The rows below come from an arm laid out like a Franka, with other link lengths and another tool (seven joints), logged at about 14 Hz.
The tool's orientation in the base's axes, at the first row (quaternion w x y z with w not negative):
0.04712 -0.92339 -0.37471 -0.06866
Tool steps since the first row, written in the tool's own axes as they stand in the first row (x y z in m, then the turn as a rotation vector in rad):
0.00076 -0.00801 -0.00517 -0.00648 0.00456 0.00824
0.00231 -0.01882 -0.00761 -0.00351 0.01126 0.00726
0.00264 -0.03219 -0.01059 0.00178 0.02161 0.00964
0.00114 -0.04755 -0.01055 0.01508 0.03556 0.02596
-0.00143 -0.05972 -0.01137 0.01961 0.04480 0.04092
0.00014 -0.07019 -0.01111 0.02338 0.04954 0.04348
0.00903 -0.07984 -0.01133 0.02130 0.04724 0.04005
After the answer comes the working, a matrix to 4 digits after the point.
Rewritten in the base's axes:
-0.00553 0.00553 0.00551 -0.00066 -0.00656 -0.00934
-0.01220 0.01398 0.00855 0.00604 -0.00945 -0.00813
-0.02158 0.02335 0.01202 0.01724 -0.01289 -0.00999
-0.03337 0.03331 0.01228 0.03792 -0.01148 -0.02442
-0.04377 0.04013 0.01310 0.04895 -0.01291 -0.03877
-0.04994 0.04873 0.01347 0.05517 -0.01336 -0.04085
-0.05039 0.06169 0.01548 0.05178 -0.01362 -0.03772

The tool's axes in the first row as the columns of a matrix, in the base's axes (rounded; the answer above uses it unrounded):
0.7098 0.6985 0.0915
0.6855 -0.7147 0.1385
0.1621 -0.0356 -0.9861

